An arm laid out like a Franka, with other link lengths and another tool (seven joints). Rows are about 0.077 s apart.
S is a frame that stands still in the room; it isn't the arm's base.
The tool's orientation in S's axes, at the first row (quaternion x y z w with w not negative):
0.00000 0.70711 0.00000 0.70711
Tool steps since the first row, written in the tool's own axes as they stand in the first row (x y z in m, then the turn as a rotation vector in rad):
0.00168 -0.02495 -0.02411 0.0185 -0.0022 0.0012
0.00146 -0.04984 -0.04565 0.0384 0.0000 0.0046
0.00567 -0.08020 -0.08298 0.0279 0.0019 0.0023
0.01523 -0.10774 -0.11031 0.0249 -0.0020 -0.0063
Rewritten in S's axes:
-0.02411 -0.02495 -0.00168 0.0012 -0.0022 -0.0185
-0.04565 -0.04984 -0.00146 0.0046 0.0000 -0.0384
-0.08298 -0.08020 -0.00567 0.0023 0.0019 -0.0279
-0.11031 -0.10774 -0.01523 -0.0063 -0.0020 -0.0249

